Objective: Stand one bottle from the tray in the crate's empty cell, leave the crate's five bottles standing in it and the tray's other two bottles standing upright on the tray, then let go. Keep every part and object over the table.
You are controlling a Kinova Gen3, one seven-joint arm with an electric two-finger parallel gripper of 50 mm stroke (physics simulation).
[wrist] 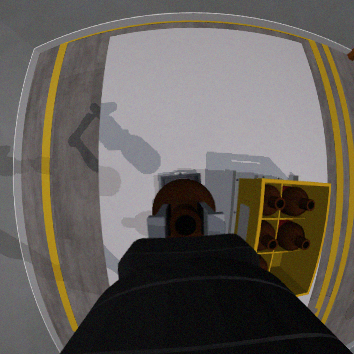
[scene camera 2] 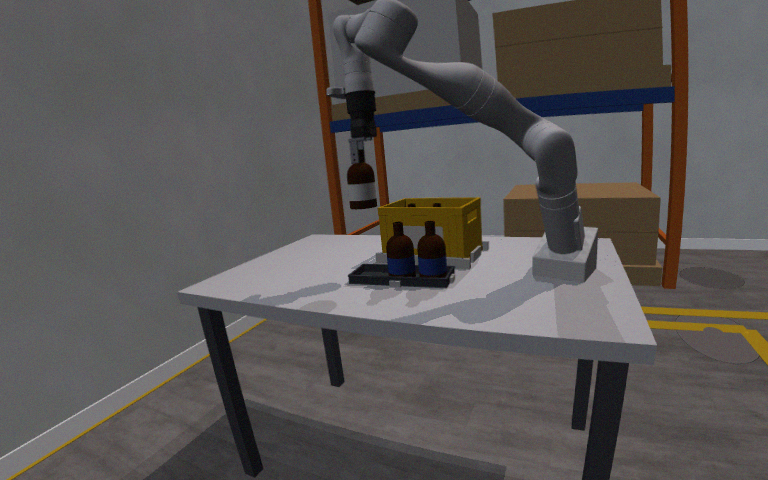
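Seen in the pictures: gripper, between the fingertips: (wrist: 183, 213) (scene camera 2: 358, 162); arm's base, origin of its link: (scene camera 2: 565, 242).
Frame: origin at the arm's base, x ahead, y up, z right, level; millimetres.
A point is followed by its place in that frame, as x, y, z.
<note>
My gripper (scene camera 2: 360, 153) @(485, 242, -217) (wrist: 183, 213) @(485, 242, -217) is shut on the neck of a brown bottle with a white label (scene camera 2: 361, 191) @(461, 169, -247) (wrist: 184, 194) @(504, 239, -219). The bottle hangs upright, high above the tray's left end in the scene view. Two brown bottles with blue labels (scene camera 2: 400, 254) @(367, 2, -229) (scene camera 2: 432, 254) @(286, 2, -205) stand upright on the dark tray (scene camera 2: 362, 280) @(471, -69, -271). The yellow crate (scene camera 2: 472, 226) @(280, 21, 38) (wrist: 320, 220) @(475, 78, 108) stands behind the tray. Several brown bottles (wrist: 296, 200) @(510, 46, 45) (wrist: 292, 235) @(427, 44, 57) show in its cells in the wrist view; one more is partly hidden by the gripper body. Low in that view, a crate cell shows no bottle.
Grey fixture rails (scene camera 2: 461, 262) @(275, -62, -63) edge the crate's base on the white table (scene camera 2: 271, 271) @(840, -81, -296). The arm's base (scene camera 2: 563, 266) @(-7, -46, -61) stands at the table's right. Behind the table are an orange and blue rack (scene camera 2: 678, 169) and cardboard boxes (scene camera 2: 583, 209).
</note>
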